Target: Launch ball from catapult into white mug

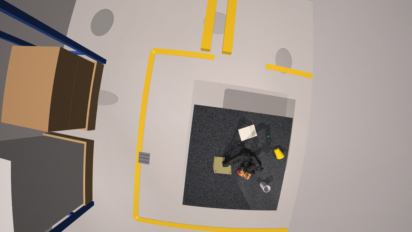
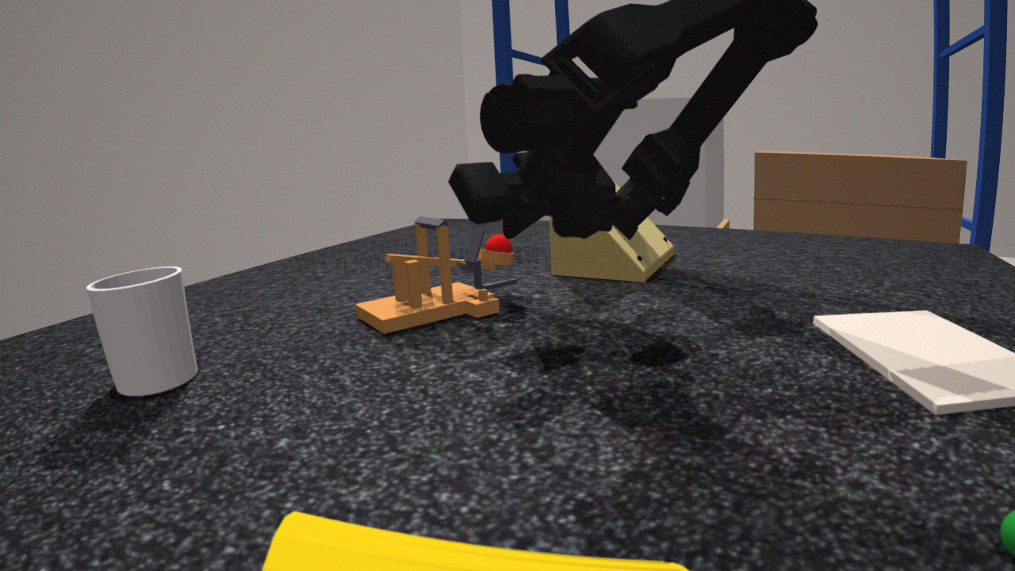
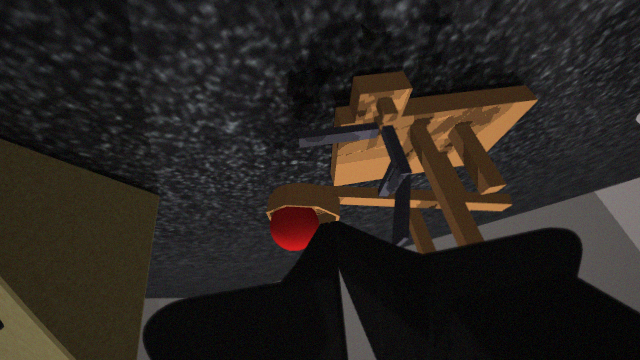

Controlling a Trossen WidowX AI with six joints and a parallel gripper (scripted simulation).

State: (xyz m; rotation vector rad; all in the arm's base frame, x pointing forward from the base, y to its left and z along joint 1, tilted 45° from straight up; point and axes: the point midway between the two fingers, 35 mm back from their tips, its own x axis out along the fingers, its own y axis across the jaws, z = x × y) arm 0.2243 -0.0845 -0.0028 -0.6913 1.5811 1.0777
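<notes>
Right now the red ball is 4 cm behind my gripper tip, 3 cm to the right of it and 2 cm below it. Also, from my gripper tip: white flat slab 45 cm to the left, 8 cm below, 7 cm ahead; then catapult 5 cm to the right, 3 cm below, 3 cm ahead; then white mug 32 cm ahead, 24 cm to the right, 5 cm below.
</notes>
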